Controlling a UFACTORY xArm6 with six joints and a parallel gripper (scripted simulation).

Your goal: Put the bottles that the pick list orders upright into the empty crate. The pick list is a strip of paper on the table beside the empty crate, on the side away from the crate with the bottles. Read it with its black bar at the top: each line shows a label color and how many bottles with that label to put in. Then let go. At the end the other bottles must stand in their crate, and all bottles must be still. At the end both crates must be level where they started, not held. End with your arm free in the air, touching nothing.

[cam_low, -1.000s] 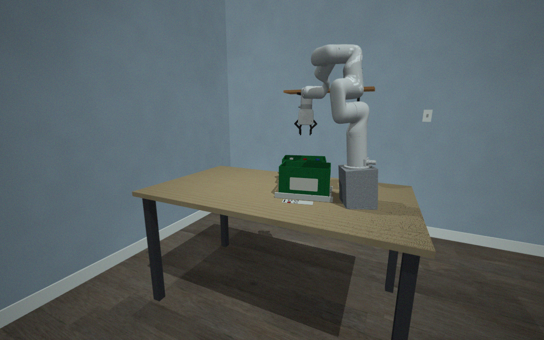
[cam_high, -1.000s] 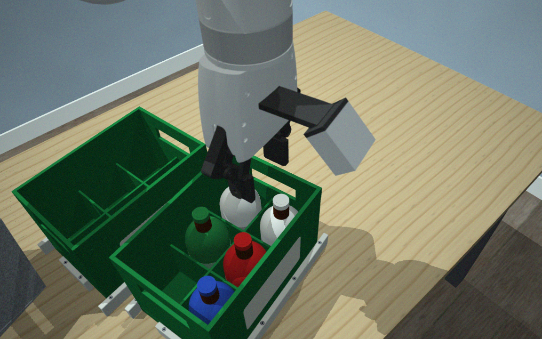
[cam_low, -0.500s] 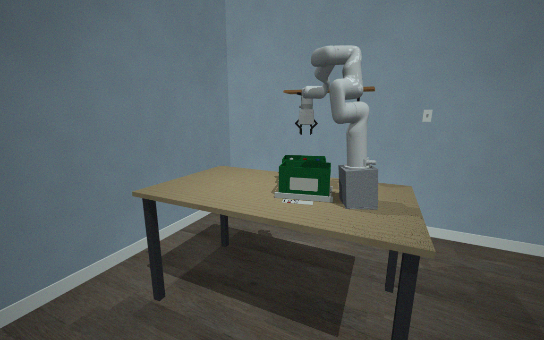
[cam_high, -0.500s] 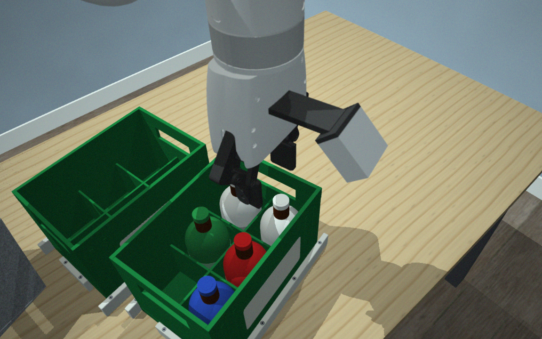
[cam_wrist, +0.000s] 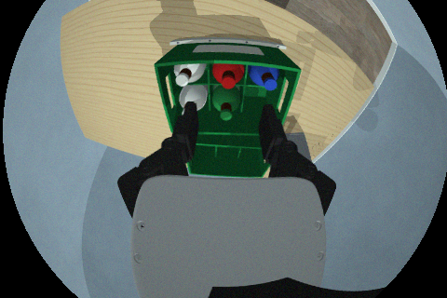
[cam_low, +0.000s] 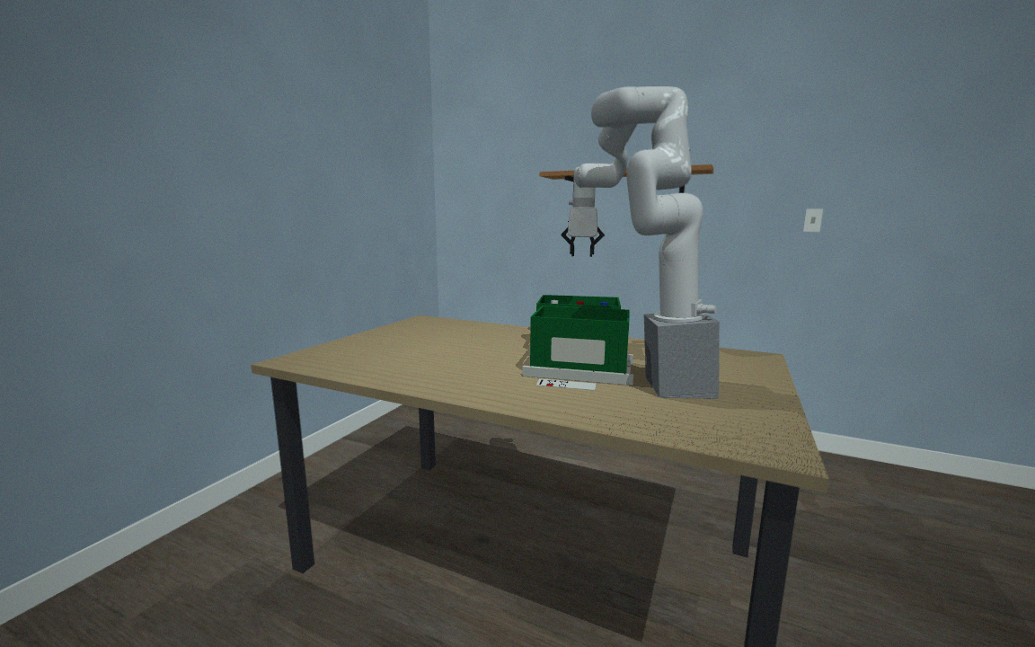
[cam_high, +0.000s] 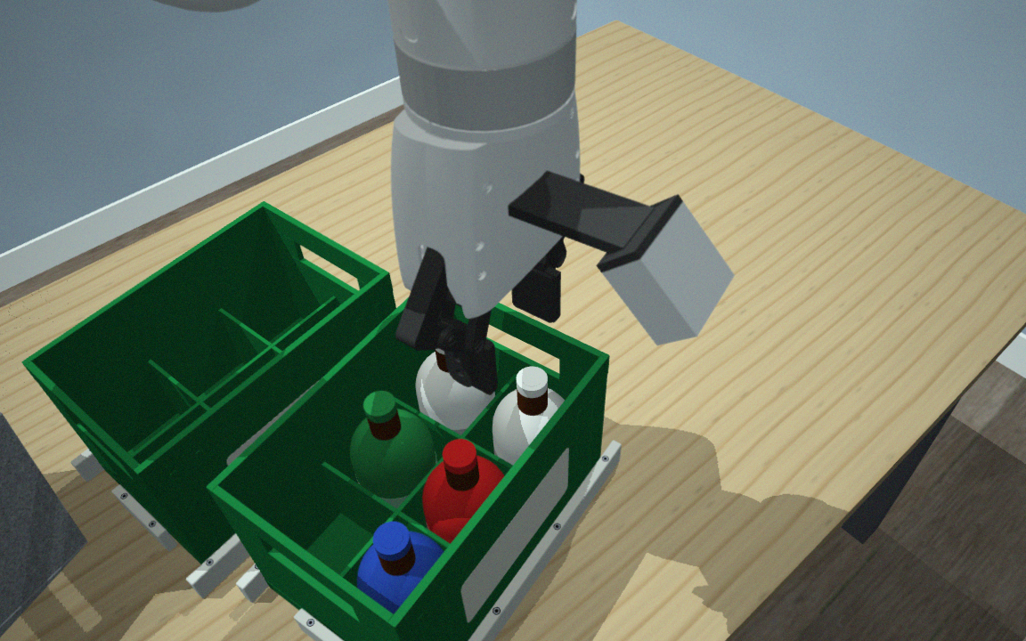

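Now: the red-label bottle 250 mm below my hand, 40 mm to the left of it and 20 mm behind it. From my hand the other things lie so: blue bottle: 250 mm below, 100 mm behind; pick list: 420 mm to the left, 330 mm below, 190 mm behind; green bottle: 250 mm below, 120 mm to the left, 60 mm behind.
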